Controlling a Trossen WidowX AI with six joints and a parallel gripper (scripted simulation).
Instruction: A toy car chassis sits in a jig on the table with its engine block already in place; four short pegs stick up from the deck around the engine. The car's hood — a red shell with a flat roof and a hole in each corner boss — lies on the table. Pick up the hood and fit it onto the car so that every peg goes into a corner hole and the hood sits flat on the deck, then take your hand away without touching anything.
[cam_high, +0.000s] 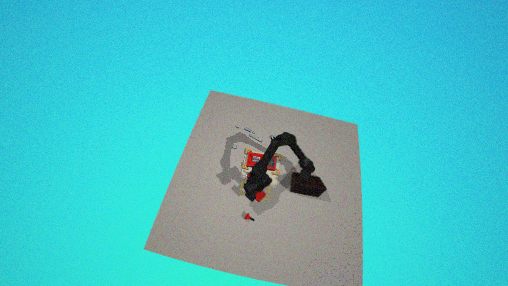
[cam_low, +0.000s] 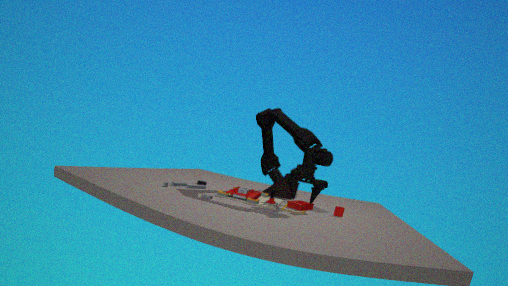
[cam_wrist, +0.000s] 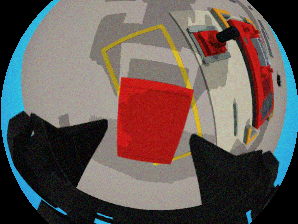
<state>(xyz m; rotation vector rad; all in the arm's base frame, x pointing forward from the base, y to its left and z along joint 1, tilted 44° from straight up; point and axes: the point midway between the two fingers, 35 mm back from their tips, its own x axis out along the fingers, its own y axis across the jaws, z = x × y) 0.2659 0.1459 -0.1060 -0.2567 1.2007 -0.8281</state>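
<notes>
The red hood lies 10 mm below my gripper tip. Round my gripper tip: white jig (210 mm to the right, 40 mm ahead, 20 mm below).
</notes>
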